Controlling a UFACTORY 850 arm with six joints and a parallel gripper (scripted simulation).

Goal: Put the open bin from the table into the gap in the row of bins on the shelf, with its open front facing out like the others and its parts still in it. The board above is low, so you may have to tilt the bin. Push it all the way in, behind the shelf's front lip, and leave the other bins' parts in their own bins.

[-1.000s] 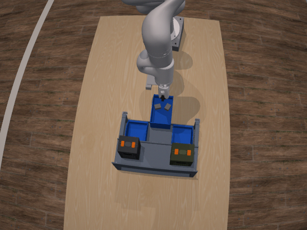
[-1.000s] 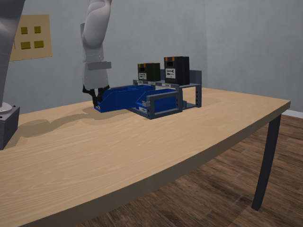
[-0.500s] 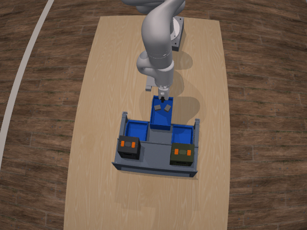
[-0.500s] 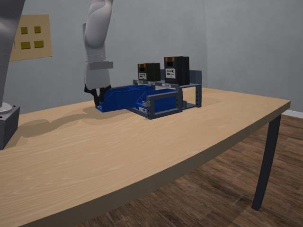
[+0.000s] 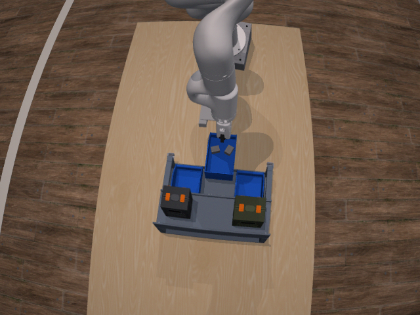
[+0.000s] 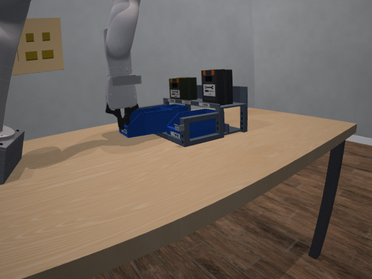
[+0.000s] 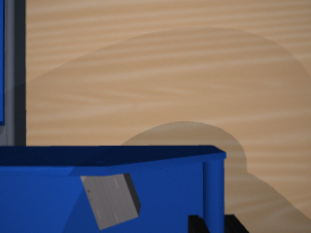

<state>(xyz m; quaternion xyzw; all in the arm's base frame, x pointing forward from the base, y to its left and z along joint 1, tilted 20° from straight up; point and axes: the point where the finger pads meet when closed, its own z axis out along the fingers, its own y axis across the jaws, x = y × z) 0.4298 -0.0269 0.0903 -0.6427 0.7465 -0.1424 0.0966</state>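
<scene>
Right now the grey shelf is 24 cm ahead of my hand and 4 cm to the right of it. From my hand the other things lie so: dark green tool case (33 cm ahead, 6 cm to the left, 9 cm above); black tool case (28 cm ahead, 17 cm to the right, 10 cm above).
</scene>
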